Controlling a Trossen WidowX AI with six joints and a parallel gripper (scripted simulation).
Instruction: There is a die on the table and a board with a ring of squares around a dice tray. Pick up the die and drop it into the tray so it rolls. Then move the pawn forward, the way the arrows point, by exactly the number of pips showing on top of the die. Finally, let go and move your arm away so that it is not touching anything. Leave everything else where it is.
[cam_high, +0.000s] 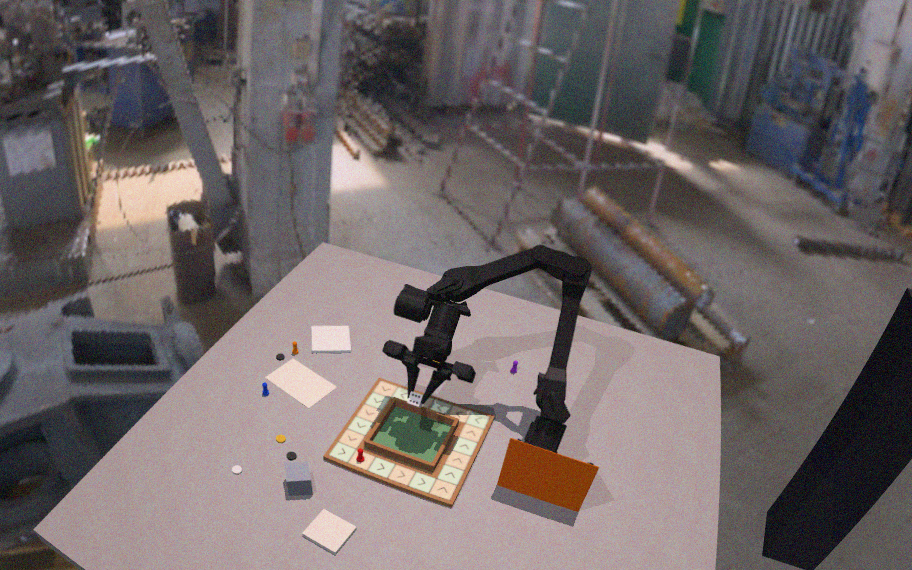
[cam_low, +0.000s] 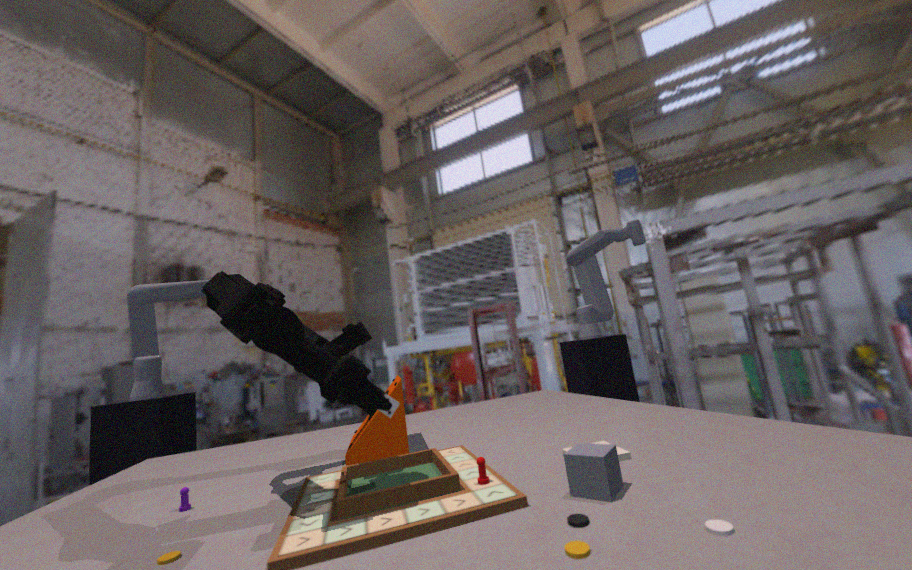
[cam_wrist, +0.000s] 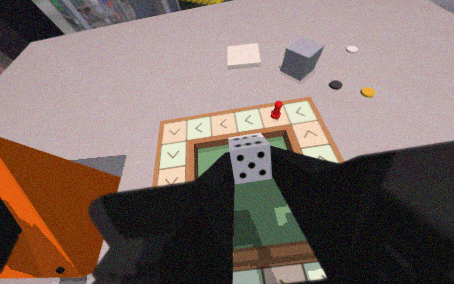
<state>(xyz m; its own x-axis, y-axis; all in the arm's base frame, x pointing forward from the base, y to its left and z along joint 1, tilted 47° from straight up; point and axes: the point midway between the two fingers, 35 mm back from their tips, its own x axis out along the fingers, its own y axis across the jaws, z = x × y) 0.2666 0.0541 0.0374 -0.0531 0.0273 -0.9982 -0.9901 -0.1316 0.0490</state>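
The die lies right at my gripper tip. Also, from my gripper tip: green dice tray: 120 mm below; then purple pawn: 340 mm to the right, 110 mm below, 100 mm behind; then red pawn: 120 mm to the left, 100 mm below, 60 mm ahead.
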